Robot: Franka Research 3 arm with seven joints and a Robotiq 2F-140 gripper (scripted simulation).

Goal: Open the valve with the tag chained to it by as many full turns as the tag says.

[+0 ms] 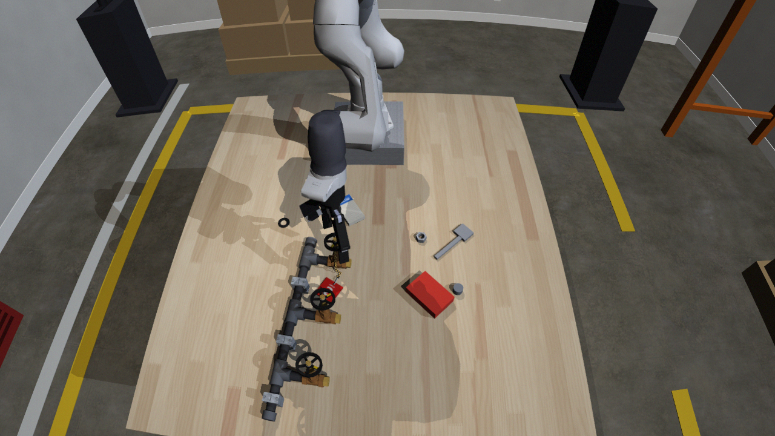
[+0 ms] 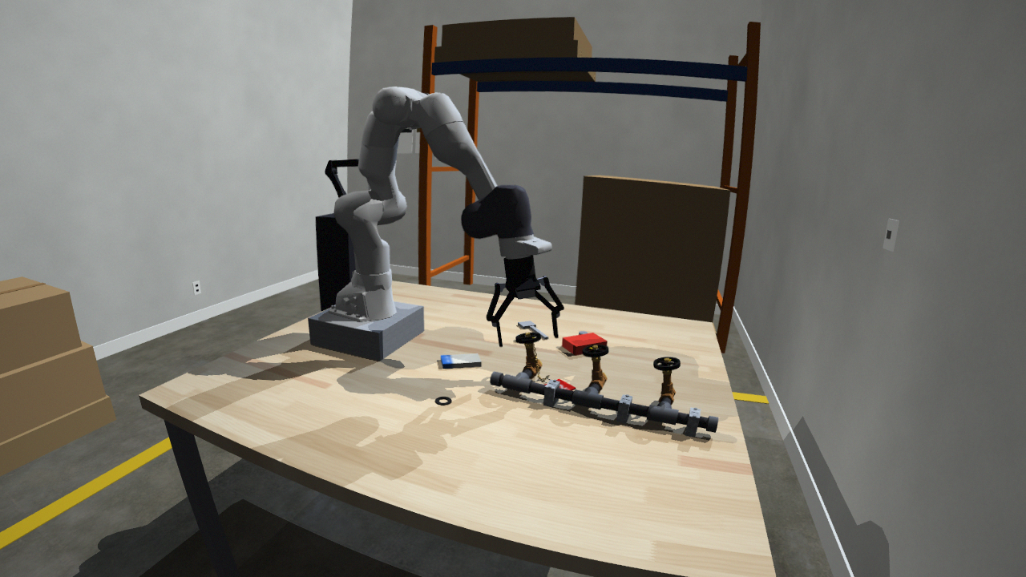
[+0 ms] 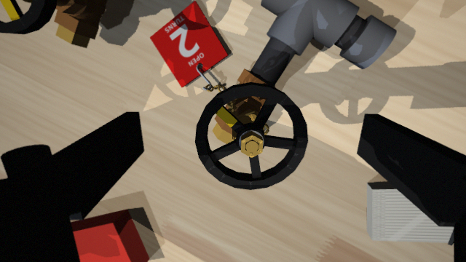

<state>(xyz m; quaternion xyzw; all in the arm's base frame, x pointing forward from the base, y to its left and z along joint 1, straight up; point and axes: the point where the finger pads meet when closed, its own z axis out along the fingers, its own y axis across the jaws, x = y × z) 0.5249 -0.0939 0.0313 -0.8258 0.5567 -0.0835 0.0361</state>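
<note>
Now: hand 12 cm above the red tag, 9 cm short of it and 2 cm to the left of it. The rest, counted from my hand: blue-and-white box 20 cm behind, 11 cm below, 3 cm to the left; then nut 26 cm to the left, 11 cm below, 8 cm behind; then black washer 20 cm to the right, 16 cm behind, 12 cm below.
</note>
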